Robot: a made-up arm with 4 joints.
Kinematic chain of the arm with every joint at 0, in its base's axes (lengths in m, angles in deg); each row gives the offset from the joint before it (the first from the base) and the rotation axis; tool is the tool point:
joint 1: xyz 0 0 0.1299 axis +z
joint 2: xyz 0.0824 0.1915 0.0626 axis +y
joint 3: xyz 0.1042 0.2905 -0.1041 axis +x
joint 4: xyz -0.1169 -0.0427 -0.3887 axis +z
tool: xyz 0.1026 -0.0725 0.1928
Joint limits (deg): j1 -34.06..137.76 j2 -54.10..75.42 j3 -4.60..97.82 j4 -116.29..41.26
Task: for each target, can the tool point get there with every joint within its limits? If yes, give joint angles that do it. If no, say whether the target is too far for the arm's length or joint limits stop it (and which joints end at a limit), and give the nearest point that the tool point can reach.
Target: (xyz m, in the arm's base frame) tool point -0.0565 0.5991 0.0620
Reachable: yes | joints -18.54 57.23 54.29 -80.36
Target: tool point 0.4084 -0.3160 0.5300
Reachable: no: joint limits stop it (at a limit: joint 1, joint 2, joint 3) | nearest point -0.0612 -0.3995 0.2196 | short by 0.569 m
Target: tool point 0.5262 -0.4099 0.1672
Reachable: no: joint limits stop it (at a limit: joint 1, joint 2, joint 3) | nearest point 0.4725 0.0705 0.0739 | short by 0.492 m
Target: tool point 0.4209 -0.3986 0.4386
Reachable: no: joint limits stop it (at a limit: joint 1, joint 2, joint 3) | nearest point -0.0607 -0.3983 0.2185 | short by 0.529 m
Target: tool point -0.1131 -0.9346 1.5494
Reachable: no: too far | nearest point -0.3392 -0.6033 0.2582 | short by 1.352 m
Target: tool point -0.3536 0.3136 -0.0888
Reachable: yes | joints 79.01 -10.41 3.65 14.24
